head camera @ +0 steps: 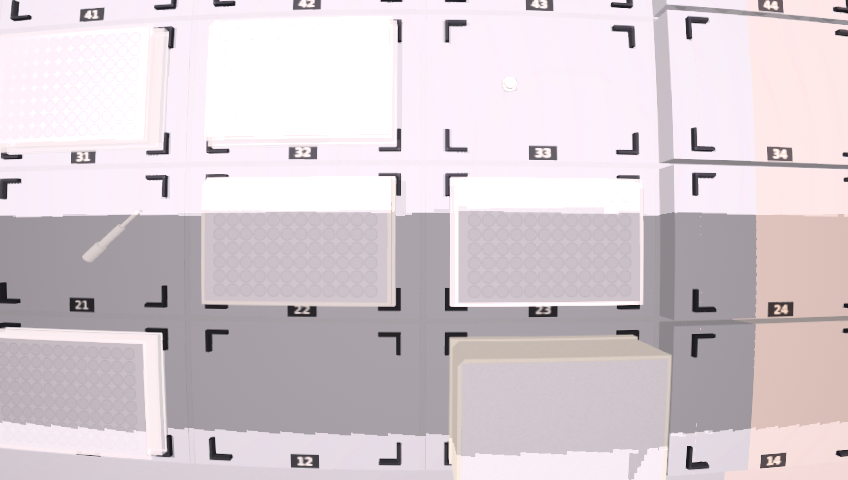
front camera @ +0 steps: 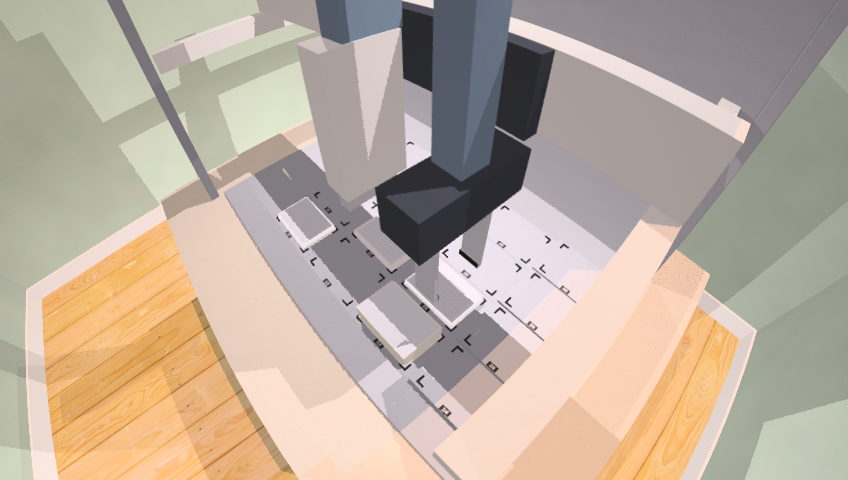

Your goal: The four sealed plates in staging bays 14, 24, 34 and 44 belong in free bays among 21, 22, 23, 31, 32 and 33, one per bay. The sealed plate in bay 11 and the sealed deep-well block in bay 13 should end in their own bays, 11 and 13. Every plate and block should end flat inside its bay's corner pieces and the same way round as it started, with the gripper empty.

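Frame: origin at the robot's base, x up, y right, z ahead, level; centimetres.
Seen in the pictures: gripper, fingertip midpoint: (front camera: 449, 275); robot's base at its link origin: (head camera: 13, 439) (front camera: 278, 218).
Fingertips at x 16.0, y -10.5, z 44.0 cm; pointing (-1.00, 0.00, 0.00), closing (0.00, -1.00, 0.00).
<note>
Offsets run from my fingertips to a thing's top centre. "spot": to the spot under its first point.
My gripper (front camera: 450, 278) hangs above the deck, its two jaws wide apart with no plate between them; its height over the bay 23 plate is hard to judge. It does not show in the head view. Sealed plates lie in bay 31 @(spot: dx -14.5, dy -14.9, dz -36.8 cm) (head camera: 77, 89), bay 32 @(spot: dx -14.5, dy -14.9, dz -20.9 cm) (head camera: 300, 80), bay 22 @(spot: dx -14.5, dy -3.8, dz -21.1 cm) (head camera: 295, 252) and bay 23 @(spot: dx -14.5, dy -3.8, dz -5.0 cm) (head camera: 547, 252) (front camera: 455, 302), looking flat inside the corner pieces. The sealed plate in bay 11 @(spot: dx -14.5, dy +6.2, dz -36.7 cm) (front camera: 306, 221) (head camera: 68, 386) and the deep-well block in bay 13 @(spot: dx -11.8, dy +5.2, dz -2.8 cm) (front camera: 410, 321) (head camera: 562, 407) sit in their bays. The visible parts of bays 14, 24 and 34 show no plate.
A pen-shaped tool @(dx -15.2, dy -4.9, dz -34.8 cm) (head camera: 110, 237) lies in bay 21. A small round white object @(dx -15.6, dy -15.3, dz -7.1 cm) (head camera: 509, 83) is in bay 33. The pale pipetting stage (front camera: 371, 118) stands left of the gripper in the front view, hiding part of the deck. A high pale wall (front camera: 624, 136) runs along the back.
</note>
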